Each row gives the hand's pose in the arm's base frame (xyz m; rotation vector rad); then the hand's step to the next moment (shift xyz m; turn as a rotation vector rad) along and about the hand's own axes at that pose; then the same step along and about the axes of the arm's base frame.
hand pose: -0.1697 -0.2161 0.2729 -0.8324 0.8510 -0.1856
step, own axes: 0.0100 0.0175 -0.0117 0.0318 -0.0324 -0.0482
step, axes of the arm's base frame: -0.0048 0.0006 -0.0228 -0.0085 -0.0642 -0.0136
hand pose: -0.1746 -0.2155 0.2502 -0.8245 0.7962 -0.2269
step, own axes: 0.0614 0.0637 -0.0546 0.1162 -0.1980 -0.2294
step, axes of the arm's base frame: -0.0034 -0.0170 -0.1025 -0.0597 -0.3187 -0.0138
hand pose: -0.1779 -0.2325 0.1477 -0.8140 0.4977 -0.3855
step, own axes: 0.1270 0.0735 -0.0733 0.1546 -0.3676 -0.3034
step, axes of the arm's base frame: 0.0731 -0.0613 -0.1334 -0.0926 -0.4885 0.0625
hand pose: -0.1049 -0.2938 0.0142 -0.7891 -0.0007 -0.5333
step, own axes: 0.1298 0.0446 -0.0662 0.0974 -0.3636 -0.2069
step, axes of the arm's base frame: 0.1202 -0.0780 -0.0518 -0.1216 -0.3949 0.1172
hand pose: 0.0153 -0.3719 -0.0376 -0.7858 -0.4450 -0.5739
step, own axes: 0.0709 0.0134 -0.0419 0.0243 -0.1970 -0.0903
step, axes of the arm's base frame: 0.0691 -0.0463 0.0069 -0.0910 -0.1885 0.0610
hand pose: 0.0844 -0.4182 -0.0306 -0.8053 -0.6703 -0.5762
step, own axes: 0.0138 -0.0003 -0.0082 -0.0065 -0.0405 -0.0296
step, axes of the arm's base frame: 0.0114 -0.0096 0.0060 -0.0227 -0.0452 -0.0015
